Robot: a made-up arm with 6 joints.
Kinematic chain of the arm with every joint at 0, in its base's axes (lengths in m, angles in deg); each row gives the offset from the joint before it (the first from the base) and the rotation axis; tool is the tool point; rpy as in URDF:
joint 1: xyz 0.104 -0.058 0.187 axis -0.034 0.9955 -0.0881
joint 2: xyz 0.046 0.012 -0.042 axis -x
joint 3: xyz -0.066 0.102 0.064 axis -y
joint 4: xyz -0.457 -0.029 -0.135 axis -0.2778 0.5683 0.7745
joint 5: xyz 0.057 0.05 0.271 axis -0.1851 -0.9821 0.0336
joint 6: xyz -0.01 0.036 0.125 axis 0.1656 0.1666 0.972
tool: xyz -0.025 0.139 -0.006 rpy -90 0 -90
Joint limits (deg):
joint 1: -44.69..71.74
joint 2: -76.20..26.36
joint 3: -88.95..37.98
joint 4: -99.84..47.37
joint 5: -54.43..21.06
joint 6: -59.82..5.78
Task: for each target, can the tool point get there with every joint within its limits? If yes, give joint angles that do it. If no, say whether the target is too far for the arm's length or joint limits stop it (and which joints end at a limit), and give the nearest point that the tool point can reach.
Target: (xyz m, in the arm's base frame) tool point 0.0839 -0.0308 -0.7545
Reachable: no: joint limits stop it (at a limit: joint 1, joint 2, joint 3, joint 4, joint 6) | nearest point -0.1864 0.0781 -0.4607 | short by 0.414 m
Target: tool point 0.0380 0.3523 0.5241
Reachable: yes | joints 53.68 7.72 4.49 16.26 -40.68 -16.34
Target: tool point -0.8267 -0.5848 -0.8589
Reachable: no: too far | nearest point -0.4660 -0.3219 -0.2585 | short by 0.748 m
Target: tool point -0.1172 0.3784 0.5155
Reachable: yes | joints 59.62 11.99 25.65 27.56 -26.62 -3.61
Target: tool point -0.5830 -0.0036 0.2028
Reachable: yes | joints -33.04 2.64 -8.07 -85.30 -11.11 -45.28
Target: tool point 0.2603 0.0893 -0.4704
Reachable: no: joint limits stop it (at a limit: joint 1, joint 2, joint 3, joint 4, joint 5, joint 6) | nearest point 0.1370 0.2571 -0.2430 | short by 0.308 m
